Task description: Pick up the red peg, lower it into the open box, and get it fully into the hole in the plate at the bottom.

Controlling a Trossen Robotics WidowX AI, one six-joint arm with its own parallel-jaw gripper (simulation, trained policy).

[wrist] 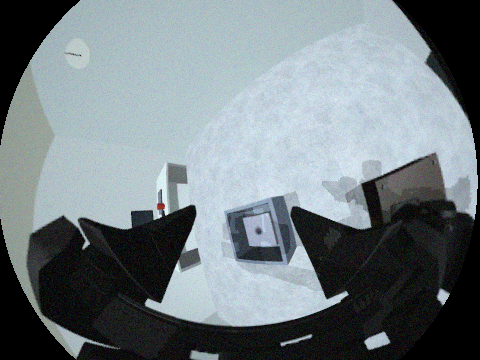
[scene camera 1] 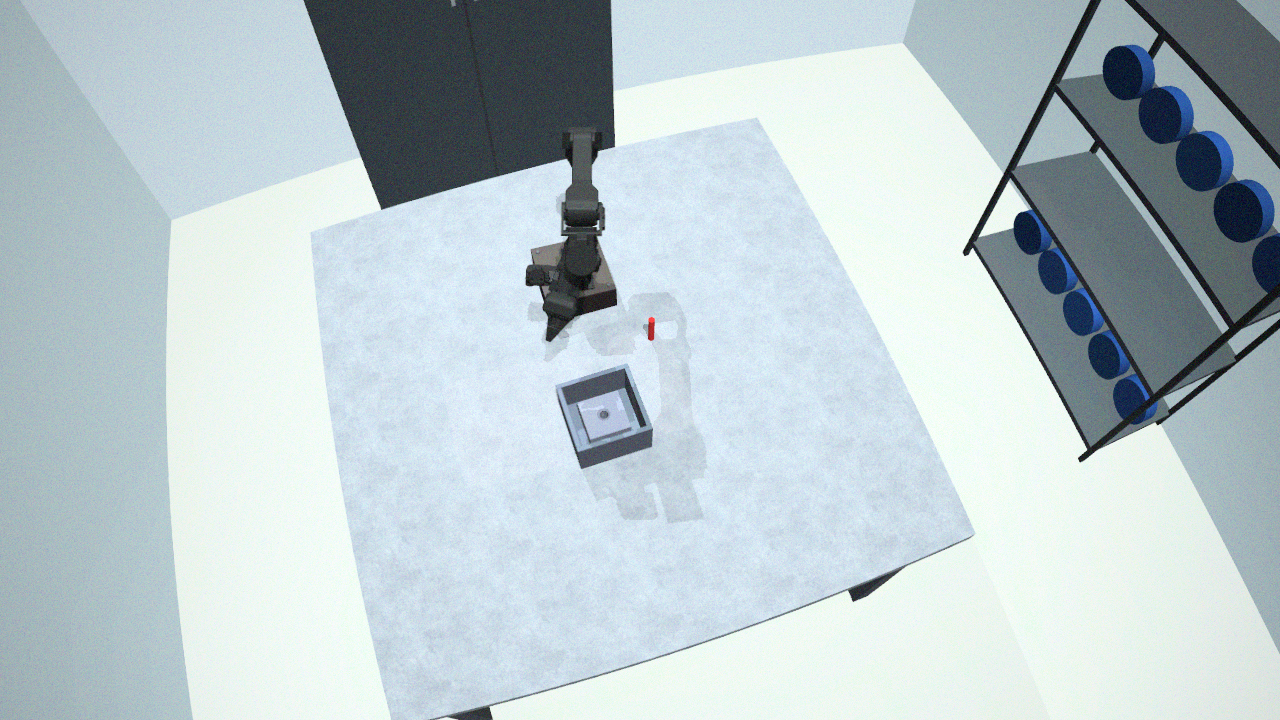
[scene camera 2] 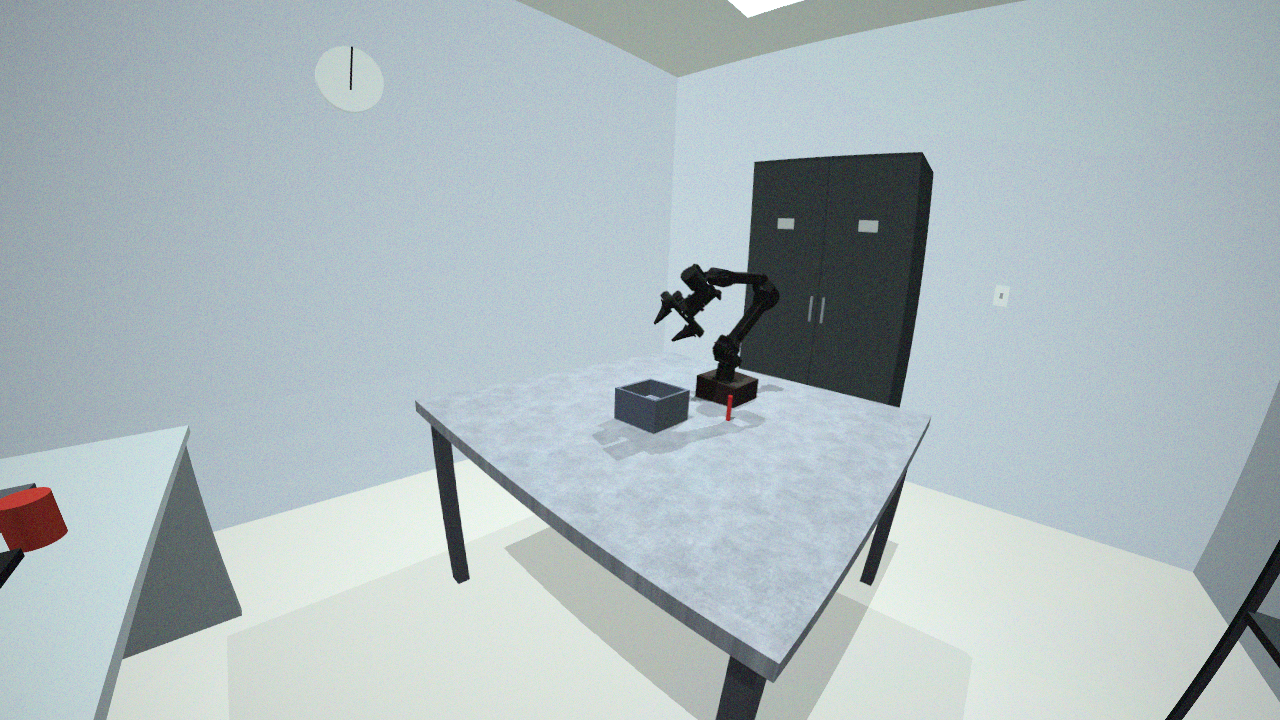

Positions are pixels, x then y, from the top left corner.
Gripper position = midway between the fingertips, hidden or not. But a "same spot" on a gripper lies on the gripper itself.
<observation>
my gripper: wrist; scene camera 1 550, 333; scene camera 2
same spot on my gripper: (wrist: 345, 258) = (scene camera 2: 686, 328)
</observation>
